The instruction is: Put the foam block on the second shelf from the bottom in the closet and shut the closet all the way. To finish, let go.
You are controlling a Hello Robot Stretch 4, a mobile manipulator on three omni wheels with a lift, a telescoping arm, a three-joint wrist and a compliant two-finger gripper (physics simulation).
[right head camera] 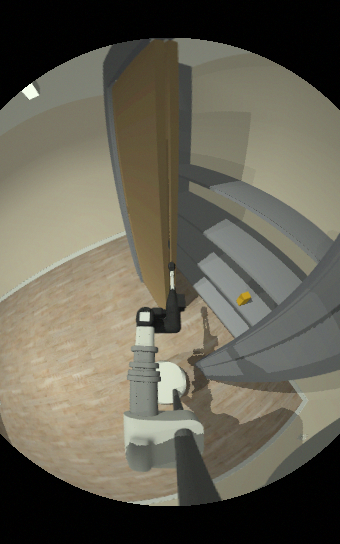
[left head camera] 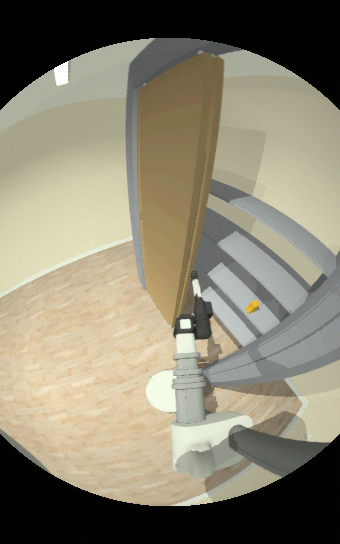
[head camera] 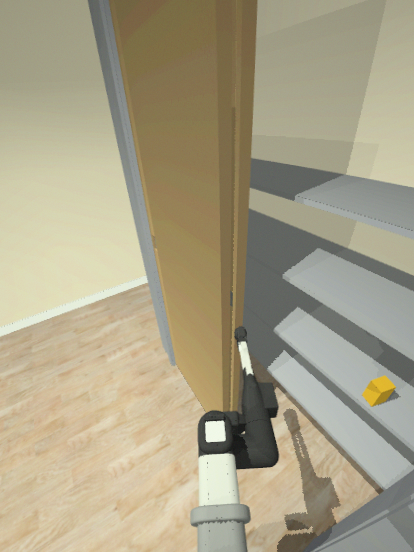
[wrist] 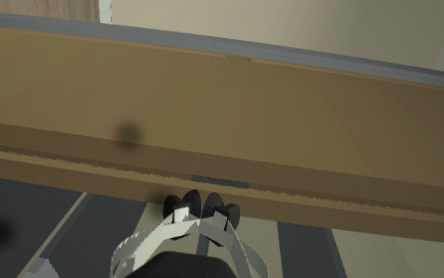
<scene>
One and the same spot on a wooden folding closet door: (wrist: 286, 142) is (head camera: 210, 277).
</scene>
